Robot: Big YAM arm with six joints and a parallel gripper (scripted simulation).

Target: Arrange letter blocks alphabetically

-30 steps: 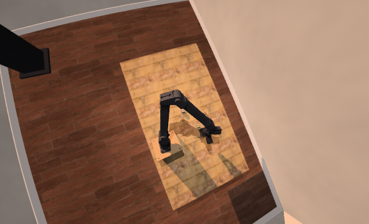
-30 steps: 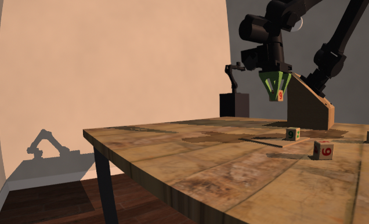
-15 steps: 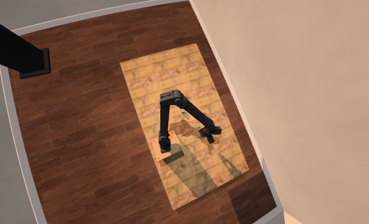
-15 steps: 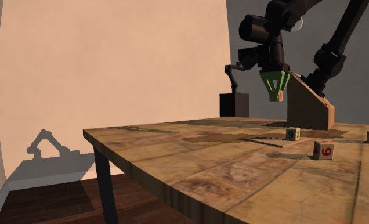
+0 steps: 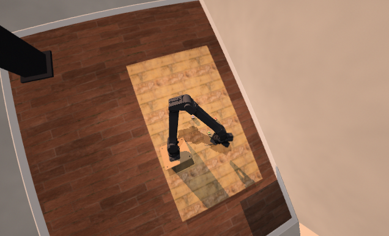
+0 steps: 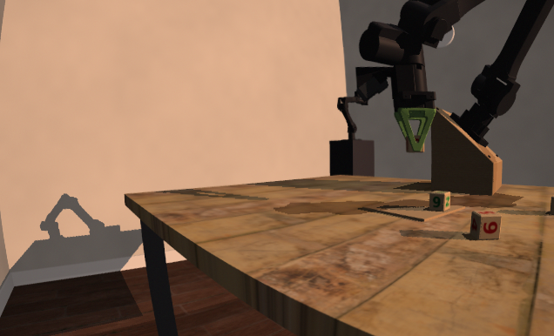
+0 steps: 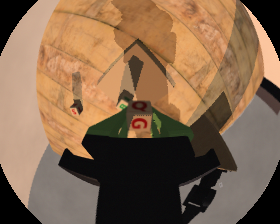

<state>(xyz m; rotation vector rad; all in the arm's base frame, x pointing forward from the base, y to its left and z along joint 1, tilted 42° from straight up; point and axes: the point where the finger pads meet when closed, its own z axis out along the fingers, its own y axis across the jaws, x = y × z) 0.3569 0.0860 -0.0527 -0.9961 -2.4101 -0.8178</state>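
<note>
Now: hand 110 mm above the thin brown mat, 10 mm to the right of it and 10 mm short of it. The rest, counted from my hand: block: 90 mm below, 50 mm to the left.
</note>
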